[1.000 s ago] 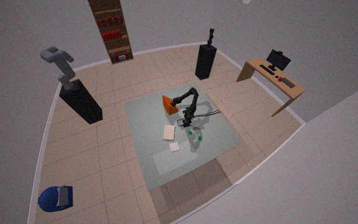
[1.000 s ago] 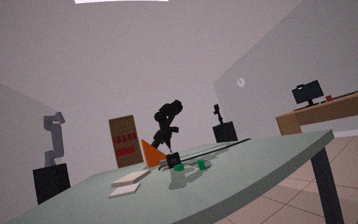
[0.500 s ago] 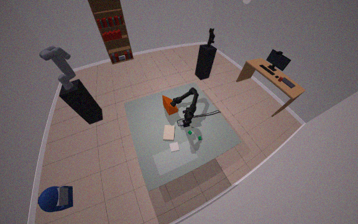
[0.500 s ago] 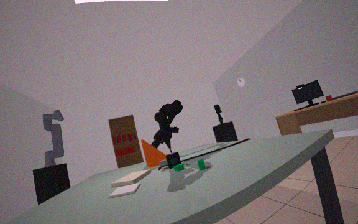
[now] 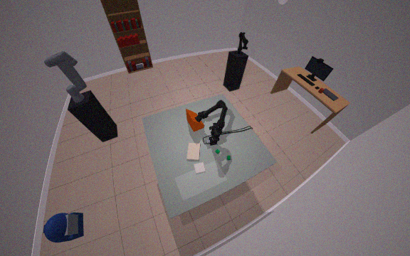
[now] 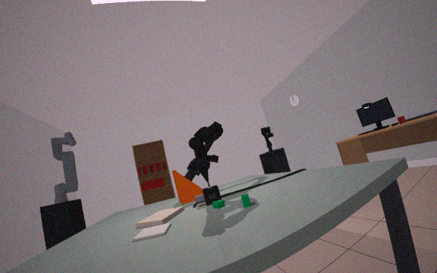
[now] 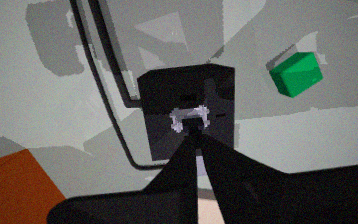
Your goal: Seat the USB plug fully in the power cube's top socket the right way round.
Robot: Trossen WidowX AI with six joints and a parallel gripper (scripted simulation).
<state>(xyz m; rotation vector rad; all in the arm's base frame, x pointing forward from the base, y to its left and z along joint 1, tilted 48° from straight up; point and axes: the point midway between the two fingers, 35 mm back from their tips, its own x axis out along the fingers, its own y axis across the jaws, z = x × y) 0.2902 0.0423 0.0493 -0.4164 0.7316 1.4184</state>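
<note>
Right now the silver USB plug is 20 mm below my gripper tip. Round my gripper tip: green block (140 mm ahead, 100 mm below, 10 mm to the right).
</note>
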